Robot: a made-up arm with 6 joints. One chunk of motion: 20 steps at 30 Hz.
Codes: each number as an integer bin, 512 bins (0 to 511) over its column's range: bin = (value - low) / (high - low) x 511, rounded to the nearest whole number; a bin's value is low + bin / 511 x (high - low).
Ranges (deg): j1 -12..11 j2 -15..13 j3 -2..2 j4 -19..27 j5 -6..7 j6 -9..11
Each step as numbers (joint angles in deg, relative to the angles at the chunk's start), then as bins.
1 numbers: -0.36 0.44 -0.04 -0.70 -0.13 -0.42
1 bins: 259 282 250 203 231 219
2 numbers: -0.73 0.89 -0.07 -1.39 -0.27 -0.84
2 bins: 250 290 247 196 225 208
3 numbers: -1.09 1.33 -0.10 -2.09 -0.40 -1.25
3 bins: 242 298 243 188 220 198
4 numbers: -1.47 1.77 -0.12 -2.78 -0.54 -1.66
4 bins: 234 306 240 180 215 188
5 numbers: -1.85 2.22 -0.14 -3.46 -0.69 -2.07
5 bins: 226 314 238 173 209 177
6 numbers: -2.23 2.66 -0.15 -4.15 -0.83 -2.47
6 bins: 217 322 236 165 203 167
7 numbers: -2.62 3.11 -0.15 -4.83 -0.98 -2.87
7 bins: 208 331 236 157 197 157
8 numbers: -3.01 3.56 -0.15 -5.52 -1.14 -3.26
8 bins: 200 339 236 150 191 147
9 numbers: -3.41 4.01 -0.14 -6.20 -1.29 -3.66
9 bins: 191 347 238 142 185 136
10 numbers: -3.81 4.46 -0.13 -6.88 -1.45 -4.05
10 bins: 182 355 239 135 179 126
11 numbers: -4.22 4.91 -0.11 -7.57 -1.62 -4.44
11 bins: 173 363 241 127 172 117
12 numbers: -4.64 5.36 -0.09 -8.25 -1.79 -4.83
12 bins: 164 372 244 119 165 107
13 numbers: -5.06 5.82 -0.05 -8.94 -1.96 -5.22
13 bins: 154 380 249 112 159 97
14 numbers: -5.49 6.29 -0.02 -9.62 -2.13 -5.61
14 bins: 145 389 253 104 152 87
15 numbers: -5.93 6.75 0.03 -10.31 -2.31 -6.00
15 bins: 135 397 259 97 145 77
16 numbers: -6.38 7.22 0.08 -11.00 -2.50 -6.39
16 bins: 125 406 266 89 138 67
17 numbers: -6.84 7.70 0.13 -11.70 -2.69 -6.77
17 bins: 115 414 272 81 130 57
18 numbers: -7.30 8.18 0.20 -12.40 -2.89 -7.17
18 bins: 104 423 281 73 122 47
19 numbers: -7.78 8.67 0.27 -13.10 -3.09 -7.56
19 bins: 94 432 290 66 114 37
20 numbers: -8.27 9.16 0.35 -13.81 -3.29 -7.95
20 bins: 83 441 300 58 107 27
